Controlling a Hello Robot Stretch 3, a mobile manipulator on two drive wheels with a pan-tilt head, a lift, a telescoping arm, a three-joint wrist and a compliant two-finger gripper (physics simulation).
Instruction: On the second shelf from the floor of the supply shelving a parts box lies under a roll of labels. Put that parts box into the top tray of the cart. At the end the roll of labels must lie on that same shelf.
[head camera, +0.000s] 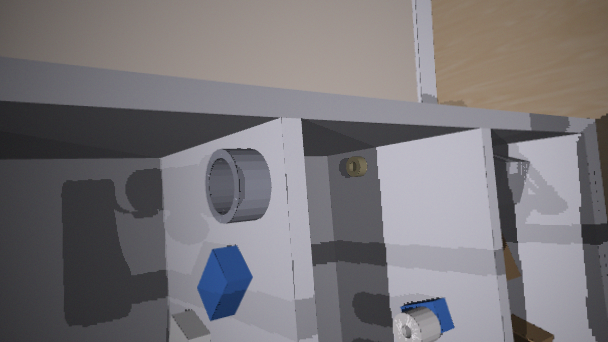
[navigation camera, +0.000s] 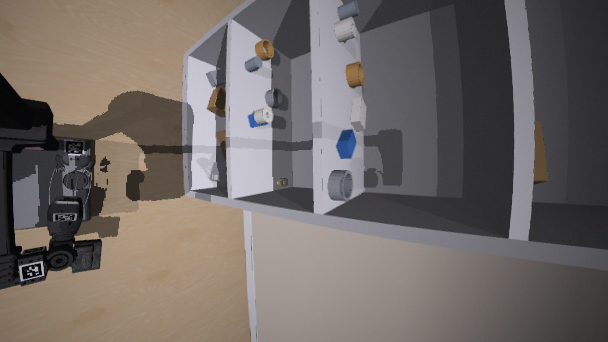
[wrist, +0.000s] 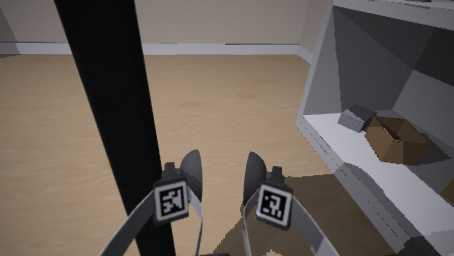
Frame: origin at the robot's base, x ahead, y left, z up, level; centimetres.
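Seen in the pictures: gripper, fingertip midpoint: (navigation camera: 77, 154) (wrist: 223, 169); robot's base, origin of the base link: (navigation camera: 75, 178).
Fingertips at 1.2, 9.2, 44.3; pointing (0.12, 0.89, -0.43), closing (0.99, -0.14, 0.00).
Offsets run from my fingertips to a thing's top centre, as dx, dy, dz. "pt": to the spot under its first point. Level surfaces: height alone.
The views are turned sideways. The blue parts box @(+62.0, +21.0, +13.1) (head camera: 445, 314) (navigation camera: 254, 121) is on the second shelf @(dz +9.1) (head camera: 432, 200) (navigation camera: 250, 162) of the supply shelving (head camera: 295, 200) (navigation camera: 520, 125) (wrist: 316, 142). The white roll of labels @(pt +57.5, +20.2, +18.1) (head camera: 422, 326) (navigation camera: 263, 116) lies on it and hides part of it. My gripper (wrist: 223, 169) is open, with bare floor seen between its fingertips. It is outside the shelving, in front of and beside the bottom shelf, away from the box and the roll. The cart does not show in these views.
The second shelf also holds a grey ring @(+72.9, +35.7, +13.9) (navigation camera: 273, 98), a grey cylinder @(+56.1, +47.3, +16.1) (navigation camera: 253, 64), an orange ring @(+63.9, +59.8, +14.1) (navigation camera: 264, 50) and a small tan ring @(+81.4, -11.5, +11.6) (head camera: 356, 166) (navigation camera: 282, 182). Brown boxes, one an open box @(+65.9, +41.3, -27.6) (navigation camera: 217, 101) (wrist: 397, 141), are on the bottom shelf. A black bar (wrist: 112, 110) stands left of the gripper.
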